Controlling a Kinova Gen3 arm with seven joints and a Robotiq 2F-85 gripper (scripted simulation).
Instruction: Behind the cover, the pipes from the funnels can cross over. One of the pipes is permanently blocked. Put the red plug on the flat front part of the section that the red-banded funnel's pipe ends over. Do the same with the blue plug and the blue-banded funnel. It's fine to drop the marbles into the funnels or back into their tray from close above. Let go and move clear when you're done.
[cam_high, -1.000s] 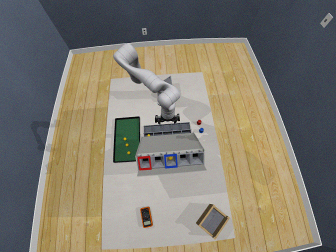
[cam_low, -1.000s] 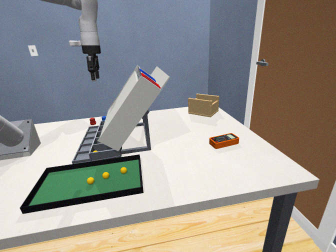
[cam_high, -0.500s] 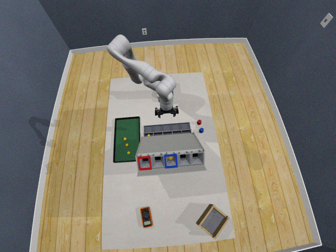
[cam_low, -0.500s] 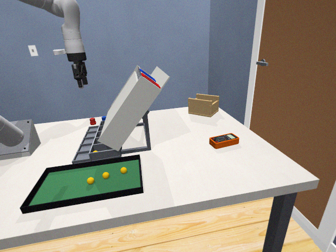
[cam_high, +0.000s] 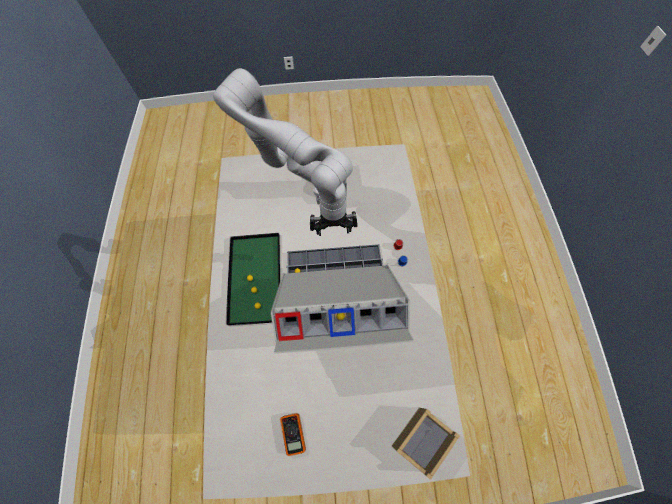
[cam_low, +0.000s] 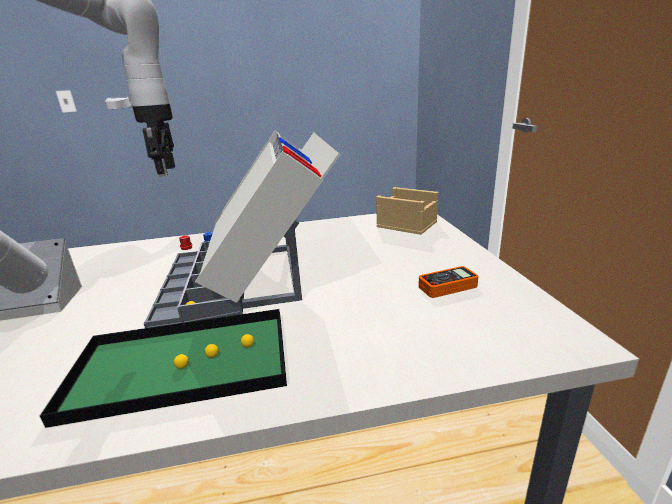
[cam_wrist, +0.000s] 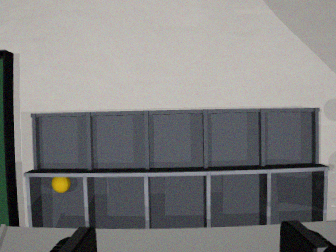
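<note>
My gripper is now 320 mm to the left of the green tray, 290 mm above it and 80 mm short of it. Round my hand: orange multimeter 640 mm ahead, 290 mm below, 100 mm to the right; then grey cover 150 mm ahead, 90 mm below, 20 mm to the left; then wooden box 630 mm ahead, 340 mm to the left, 250 mm below.
</note>
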